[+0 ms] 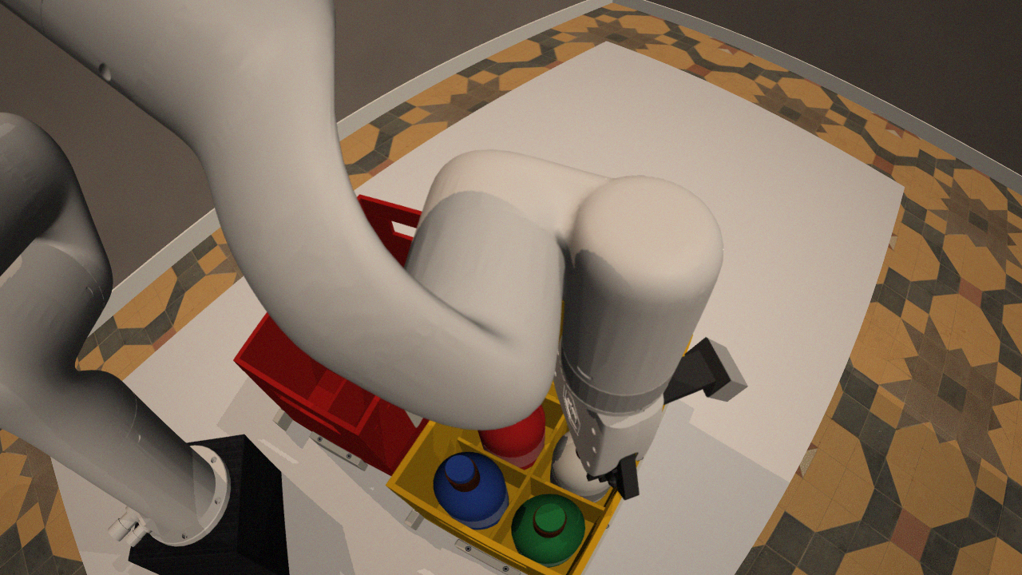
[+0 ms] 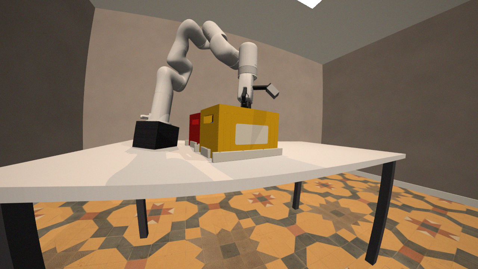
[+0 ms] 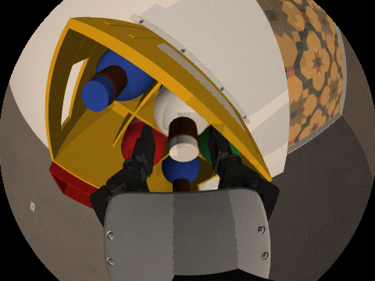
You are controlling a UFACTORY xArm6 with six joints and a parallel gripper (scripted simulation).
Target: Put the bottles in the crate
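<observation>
My gripper is now 7 cm above the white bottle. Also, from my hand: yellow crate: 7 cm below, 4 cm to the left; then green bottle: 9 cm behind, 7 cm below, 1 cm to the right; then red bottle: 9 cm to the left, 7 cm below, 1 cm behind.
</observation>
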